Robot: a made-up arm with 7 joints. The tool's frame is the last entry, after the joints. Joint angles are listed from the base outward.
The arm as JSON. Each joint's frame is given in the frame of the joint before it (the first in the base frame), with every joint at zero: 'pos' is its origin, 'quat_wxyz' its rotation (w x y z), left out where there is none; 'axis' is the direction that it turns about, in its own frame. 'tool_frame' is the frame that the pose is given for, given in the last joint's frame.
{
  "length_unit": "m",
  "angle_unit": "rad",
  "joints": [
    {
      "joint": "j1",
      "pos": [
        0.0,
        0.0,
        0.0
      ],
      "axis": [
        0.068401,
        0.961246,
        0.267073
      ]
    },
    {
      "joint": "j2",
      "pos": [
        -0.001,
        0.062,
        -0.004
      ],
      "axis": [
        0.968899,
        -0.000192,
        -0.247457
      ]
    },
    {
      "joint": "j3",
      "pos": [
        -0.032,
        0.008,
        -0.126
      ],
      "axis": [
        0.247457,
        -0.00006,
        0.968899
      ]
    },
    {
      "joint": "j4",
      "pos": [
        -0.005,
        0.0,
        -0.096
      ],
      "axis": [
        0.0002,
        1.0,
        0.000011
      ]
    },
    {
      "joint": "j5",
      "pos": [
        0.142,
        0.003,
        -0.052
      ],
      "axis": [
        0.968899,
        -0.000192,
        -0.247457
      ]
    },
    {
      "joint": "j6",
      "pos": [
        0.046,
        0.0,
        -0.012
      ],
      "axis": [
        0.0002,
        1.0,
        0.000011
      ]
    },
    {
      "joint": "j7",
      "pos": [
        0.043,
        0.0,
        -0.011
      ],
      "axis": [
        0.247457,
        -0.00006,
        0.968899
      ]
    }
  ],
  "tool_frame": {
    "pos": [
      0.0,
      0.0,
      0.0
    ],
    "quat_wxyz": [
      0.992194,
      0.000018,
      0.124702,
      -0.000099
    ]
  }
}
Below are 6 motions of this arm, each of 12 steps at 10 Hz.
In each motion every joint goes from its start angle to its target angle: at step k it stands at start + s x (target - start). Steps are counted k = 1, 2, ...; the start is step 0. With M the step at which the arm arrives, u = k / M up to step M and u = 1 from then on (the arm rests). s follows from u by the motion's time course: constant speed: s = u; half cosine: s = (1 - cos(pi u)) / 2; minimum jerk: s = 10 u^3 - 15 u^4 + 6 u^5.
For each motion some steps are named. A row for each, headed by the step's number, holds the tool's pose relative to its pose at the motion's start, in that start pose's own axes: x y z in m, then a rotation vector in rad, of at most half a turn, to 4 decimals.
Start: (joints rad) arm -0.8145 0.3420 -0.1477 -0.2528 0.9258 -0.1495 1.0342
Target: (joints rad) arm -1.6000 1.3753 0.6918 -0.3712 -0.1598 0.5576 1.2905
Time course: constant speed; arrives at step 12
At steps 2, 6, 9, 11, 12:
2: 0.0727 0.0216 -0.0413 0.1172 0.0069 0.2103
6: 0.2272 0.1075 -0.0618 0.2164 0.0216 0.7031
9: 0.3149 0.2040 -0.0235 0.1569 0.0286 1.0777
11: 0.3462 0.2759 0.0212 0.0581 0.0224 1.3025
12: 0.3520 0.3120 0.0473 -0.0056 0.0133 1.4027

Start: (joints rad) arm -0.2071 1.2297 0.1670 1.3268 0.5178 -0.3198 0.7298
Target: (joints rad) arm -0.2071 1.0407 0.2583 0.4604 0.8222 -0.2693 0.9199
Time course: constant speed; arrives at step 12
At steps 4, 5, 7, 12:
4: 0.0166 -0.0006 0.0655 -0.1085 -0.2306 0.1532
5: 0.0190 0.0019 0.0817 -0.1363 -0.2841 0.1978
7: 0.0217 0.0099 0.1135 -0.1924 -0.3860 0.2942
12: 0.0164 0.0465 0.1847 -0.3324 -0.6062 0.5755

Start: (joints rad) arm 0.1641 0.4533 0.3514 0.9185 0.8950 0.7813 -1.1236
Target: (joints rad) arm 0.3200 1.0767 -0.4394 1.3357 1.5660 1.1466 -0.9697
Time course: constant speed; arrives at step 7
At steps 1, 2, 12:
1: -0.0076 0.0192 -0.0200 0.0085 0.2175 0.1707
2: -0.0181 0.0383 -0.0418 0.0147 0.4368 0.3475
12: -0.1222 0.1149 -0.1592 0.1037 1.5672 1.2539

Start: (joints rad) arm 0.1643 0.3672 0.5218 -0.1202 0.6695 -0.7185 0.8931
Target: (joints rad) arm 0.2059 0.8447 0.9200 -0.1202 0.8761 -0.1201 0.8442
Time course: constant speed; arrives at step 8
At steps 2, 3, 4, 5, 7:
2: 0.0322 0.0294 -0.0260 0.2478 -0.0503 -0.0328
3: 0.0505 0.0446 -0.0361 0.3706 -0.0763 -0.0350
4: 0.0700 0.0601 -0.0441 0.4919 -0.1026 -0.0275
5: 0.0905 0.0757 -0.0497 0.6110 -0.1289 -0.0103
7: 0.1338 0.1066 -0.0537 0.8397 -0.1802 0.0538

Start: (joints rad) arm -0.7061 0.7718 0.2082 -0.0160 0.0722 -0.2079 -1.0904
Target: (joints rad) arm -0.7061 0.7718 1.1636 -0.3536 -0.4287 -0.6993 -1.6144
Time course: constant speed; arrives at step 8
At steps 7, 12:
7: -0.2094 0.0061 0.0920 0.7755 -0.1260 0.4077
12: -0.2338 -0.0101 0.1069 0.9079 -0.0692 0.4518

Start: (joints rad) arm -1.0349 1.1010 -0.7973 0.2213 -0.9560 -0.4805 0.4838
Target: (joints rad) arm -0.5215 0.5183 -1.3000 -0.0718 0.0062 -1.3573 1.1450
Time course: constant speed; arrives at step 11
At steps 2, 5, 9, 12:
2: -0.0470 -0.0484 -0.0347 -0.0614 -0.0569 -0.0789
5: -0.1321 -0.1160 -0.0592 -0.2820 -0.1352 -0.1795
9: -0.2514 -0.1862 -0.0398 -0.7675 -0.1811 -0.2281
12: -0.3047 -0.2102 -0.0121 -1.0643 -0.1721 -0.2096

